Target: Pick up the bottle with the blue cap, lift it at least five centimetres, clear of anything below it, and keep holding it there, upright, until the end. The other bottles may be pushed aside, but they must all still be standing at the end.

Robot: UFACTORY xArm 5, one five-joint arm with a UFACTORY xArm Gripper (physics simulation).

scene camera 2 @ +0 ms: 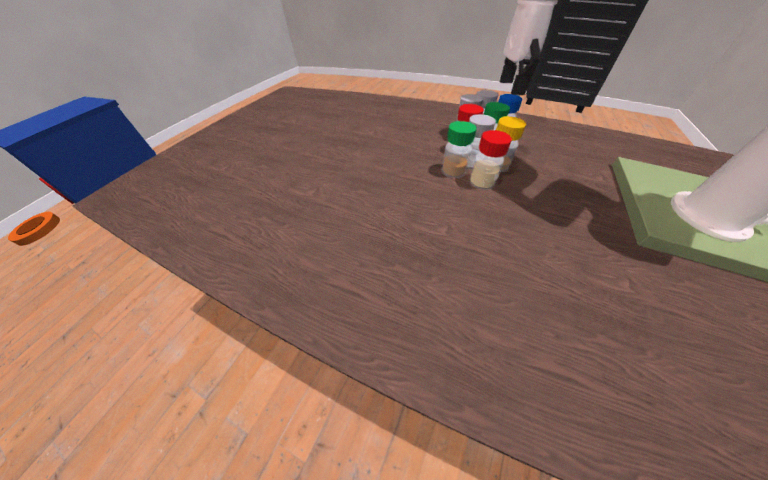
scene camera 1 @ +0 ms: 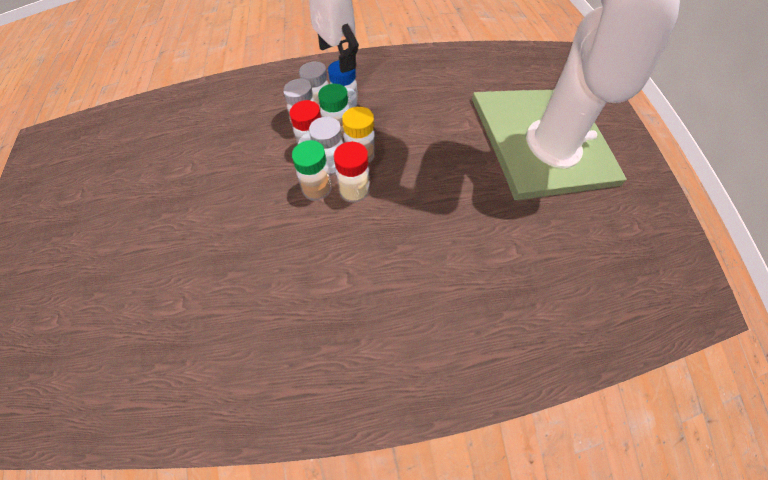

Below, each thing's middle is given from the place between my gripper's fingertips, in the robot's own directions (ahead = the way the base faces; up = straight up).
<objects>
My gripper is now 90 mm short of the red-capped bottle [scene camera 1: 303, 113], 110 mm to the right of it and 70 mm above it. Round my hand: yellow-capped bottle [scene camera 1: 358, 122] 160 mm to the left, 70 mm below.
</objects>
